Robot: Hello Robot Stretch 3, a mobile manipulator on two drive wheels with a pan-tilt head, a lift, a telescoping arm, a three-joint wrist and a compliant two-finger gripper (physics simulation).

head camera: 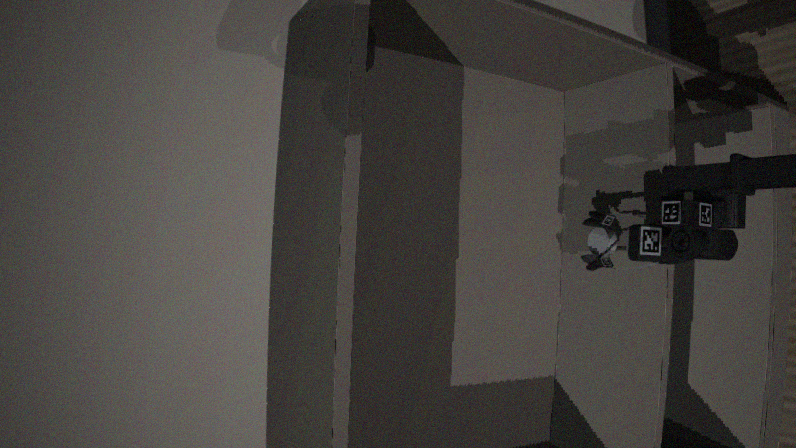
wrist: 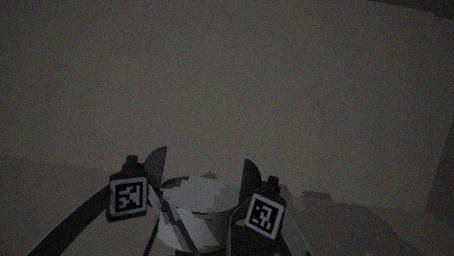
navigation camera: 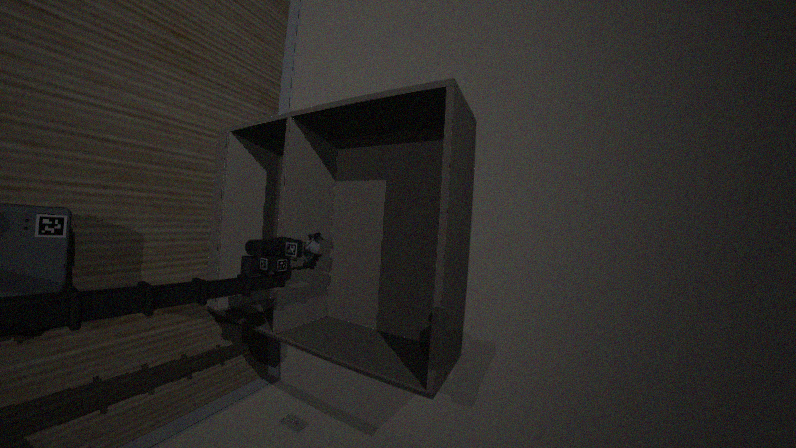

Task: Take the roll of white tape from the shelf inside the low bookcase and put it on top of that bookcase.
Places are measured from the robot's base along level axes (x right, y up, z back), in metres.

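Pixels of known places: gripper, fingertip midpoint: [head camera: 585, 240] [navigation camera: 321, 246].
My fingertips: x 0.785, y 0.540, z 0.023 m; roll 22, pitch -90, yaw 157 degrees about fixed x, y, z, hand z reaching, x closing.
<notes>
Ahead of a thing's pixels: the offset from my fingertips to its middle. "*": to the spot under its first point. Level surfaces: height alone.
The roll of white tape {dx -0.031, dy -0.013, dz +0.000 m} [head camera: 600, 240] [navigation camera: 314, 245] [wrist: 200, 193] is upright between the two fingertips, its flat round top facing up. My gripper [head camera: 598, 242] [navigation camera: 313, 249] [wrist: 203, 172] is shut on it and holds it a little above the middle shelf {dy -0.055 m} [head camera: 612, 333] [navigation camera: 303, 194], inside the upper compartment of the low bookcase {* dx -0.144, dy +0.510, dz -0.016 m} [head camera: 349, 233] [navigation camera: 444, 222]. The fingers and their shadows partly cover the roll in the wrist view. The bookcase's top board {dy +0.521 m} [head camera: 306, 250] [navigation camera: 461, 222] is above the gripper, toward the left in the sideways head view and toward the right in the navigation view.
The bookcase's back panel {* dx +0.122, dy +0.084, dz +0.007 m} [head camera: 506, 233] [navigation camera: 359, 250] is beyond the fingers. One side panel {* dx -0.027, dy +0.102, dz +0.310 m} [head camera: 557, 55] [navigation camera: 345, 345] closes the compartment. My arm [head camera: 768, 171] [navigation camera: 172, 293] reaches in through the open front. The wooden floor {dy -0.539 m} [navigation camera: 139, 139] is below, and a wall [navigation camera: 584, 222] stands behind.
</notes>
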